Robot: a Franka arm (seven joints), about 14 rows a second.
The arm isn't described. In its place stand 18 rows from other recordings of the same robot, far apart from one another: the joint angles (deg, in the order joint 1, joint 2, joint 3, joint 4, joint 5, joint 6, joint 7), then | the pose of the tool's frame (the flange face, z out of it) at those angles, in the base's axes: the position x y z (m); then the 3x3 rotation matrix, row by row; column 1 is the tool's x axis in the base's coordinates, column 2 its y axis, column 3 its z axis.
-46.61 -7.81 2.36 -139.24 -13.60 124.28 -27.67 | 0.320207 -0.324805 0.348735; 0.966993 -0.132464 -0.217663; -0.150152 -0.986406 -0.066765; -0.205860 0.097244 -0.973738
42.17 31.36 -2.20 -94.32 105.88 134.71 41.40 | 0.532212 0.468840 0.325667; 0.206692 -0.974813 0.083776; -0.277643 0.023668 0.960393; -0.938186 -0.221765 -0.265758
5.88 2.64 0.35 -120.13 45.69 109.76 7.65 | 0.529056 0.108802 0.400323; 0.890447 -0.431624 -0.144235; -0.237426 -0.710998 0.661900; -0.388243 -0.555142 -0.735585
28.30 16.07 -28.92 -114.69 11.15 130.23 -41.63 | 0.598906 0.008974 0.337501; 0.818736 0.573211 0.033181; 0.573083 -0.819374 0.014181; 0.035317 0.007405 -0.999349
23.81 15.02 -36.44 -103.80 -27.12 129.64 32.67 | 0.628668 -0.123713 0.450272; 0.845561 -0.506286 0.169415; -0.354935 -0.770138 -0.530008; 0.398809 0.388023 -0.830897
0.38 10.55 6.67 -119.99 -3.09 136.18 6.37 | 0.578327 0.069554 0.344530; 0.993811 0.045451 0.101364; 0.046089 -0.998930 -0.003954; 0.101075 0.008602 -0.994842
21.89 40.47 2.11 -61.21 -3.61 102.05 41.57 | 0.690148 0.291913 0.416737; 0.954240 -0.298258 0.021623; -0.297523 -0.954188 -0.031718; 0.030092 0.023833 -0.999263
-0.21 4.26 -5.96 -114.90 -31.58 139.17 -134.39 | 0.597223 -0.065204 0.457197; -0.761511 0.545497 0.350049; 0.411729 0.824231 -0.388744; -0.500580 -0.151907 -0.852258
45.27 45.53 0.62 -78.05 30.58 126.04 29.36 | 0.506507 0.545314 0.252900; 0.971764 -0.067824 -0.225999; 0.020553 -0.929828 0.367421; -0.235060 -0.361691 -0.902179
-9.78 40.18 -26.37 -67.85 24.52 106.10 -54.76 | 0.666135 -0.328511 0.404529; 0.945689 0.310238 0.097079; 0.303114 -0.949466 0.081467; 0.117447 -0.047616 -0.991937
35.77 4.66 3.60 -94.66 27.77 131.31 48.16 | 0.482912 0.407618 0.619027; 0.935649 -0.293414 0.196137; -0.350238 -0.703386 0.618532; -0.043526 -0.647423 -0.760887
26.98 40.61 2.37 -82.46 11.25 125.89 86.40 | 0.634650 0.358133 0.277332; 0.434032 -0.900100 -0.037907; -0.881240 -0.432927 0.189709; -0.187168 -0.048935 -0.981108
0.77 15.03 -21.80 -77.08 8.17 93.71 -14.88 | 0.608873 -0.183880 0.590498; 0.993416 -0.098093 0.059190; -0.099824 -0.994638 0.027028; 0.056221 -0.032759 -0.997881
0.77 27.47 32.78 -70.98 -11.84 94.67 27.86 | 0.621510 0.284412 0.524700; 0.997848 0.062144 -0.020927; 0.062973 -0.997149 0.041582; -0.018284 -0.042810 -0.998916
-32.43 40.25 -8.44 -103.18 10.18 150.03 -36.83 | 0.503362 -0.431191 0.169912; 0.978935 -0.180799 0.094858; -0.173102 -0.981317 -0.083976; 0.108269 0.065787 -0.991943
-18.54 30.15 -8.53 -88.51 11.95 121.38 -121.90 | 0.634283 -0.296159 0.353807; -0.005562 0.994972 0.099995; 0.997818 -0.001057 0.066017; 0.065791 0.100144 -0.992795
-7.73 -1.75 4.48 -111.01 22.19 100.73 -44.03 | 0.536930 0.003437 0.489795; 0.826731 0.553036 -0.103283; 0.547296 -0.748054 0.375343; 0.130317 -0.366834 -0.921114
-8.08 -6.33 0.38 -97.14 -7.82 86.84 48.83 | 0.506047 -0.083563 0.621445; 0.551623 -0.829566 -0.086787; -0.832094 -0.540113 -0.126083; 0.057720 0.141765 -0.988216
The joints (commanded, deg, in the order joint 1, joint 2, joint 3, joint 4, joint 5, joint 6, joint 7), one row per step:
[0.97 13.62 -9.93 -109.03 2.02 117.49 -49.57]
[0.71 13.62 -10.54 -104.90 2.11 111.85 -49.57]
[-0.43 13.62 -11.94 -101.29 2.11 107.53 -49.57]
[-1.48 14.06 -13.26 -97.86 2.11 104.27 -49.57]
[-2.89 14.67 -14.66 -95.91 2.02 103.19 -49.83]
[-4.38 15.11 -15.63 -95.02 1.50 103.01 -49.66]
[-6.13 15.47 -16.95 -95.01 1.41 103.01 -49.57]
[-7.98 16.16 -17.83 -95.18 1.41 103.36 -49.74]
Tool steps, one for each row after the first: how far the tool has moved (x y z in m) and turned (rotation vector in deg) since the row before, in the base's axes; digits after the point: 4 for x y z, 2 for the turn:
[0.0046 -0.0081 0.0251 0.27 1.46 -0.79]
[0.0001 -0.0252 0.0236 -0.13 0.69 -2.39]
[0.0004 -0.0235 0.0193 -0.30 0.27 -2.21]
[-0.0026 -0.0285 0.0087 -0.59 -0.19 -2.39]
[-0.0049 -0.0257 0.0030 -0.92 -0.05 -2.37]
[-0.0105 -0.0304 -0.0027 -0.41 0.41 -3.08]
[-0.0099 -0.0270 -0.0075 -0.21 0.55 -2.52]

